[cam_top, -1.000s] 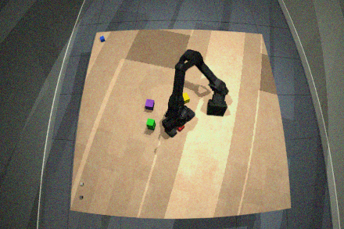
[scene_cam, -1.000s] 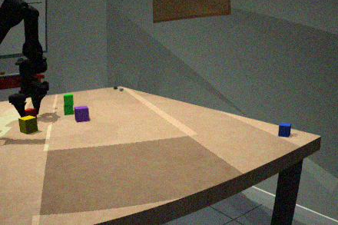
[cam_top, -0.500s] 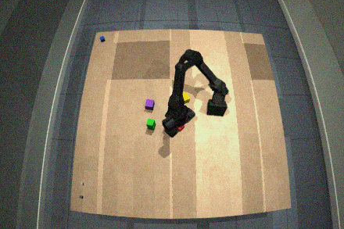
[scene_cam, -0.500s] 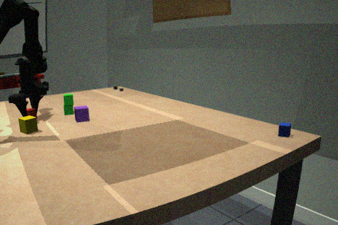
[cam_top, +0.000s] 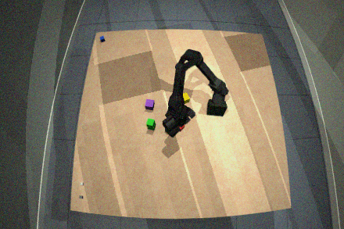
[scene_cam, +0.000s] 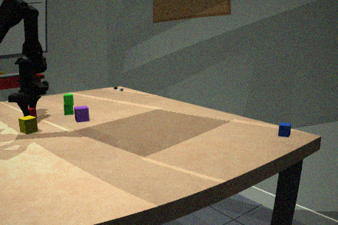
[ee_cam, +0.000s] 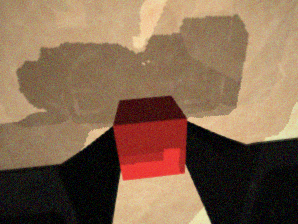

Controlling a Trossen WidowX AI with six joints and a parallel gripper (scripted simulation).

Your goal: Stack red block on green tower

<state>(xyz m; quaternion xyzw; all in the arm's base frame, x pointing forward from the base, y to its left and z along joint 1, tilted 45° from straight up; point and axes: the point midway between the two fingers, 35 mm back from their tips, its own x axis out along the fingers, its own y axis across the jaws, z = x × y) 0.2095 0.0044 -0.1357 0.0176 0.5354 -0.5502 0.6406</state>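
The purple block is 17 cm ahead of my gripper tip, 15 cm to the right of it and 1 cm above it. The rest, counted from my gripper tip: blue block: 52 cm ahead, 71 cm to the right, 1 cm above; then yellow block: 4 cm behind, 17 cm to the right, 1 cm above; then red block: 1 cm above.
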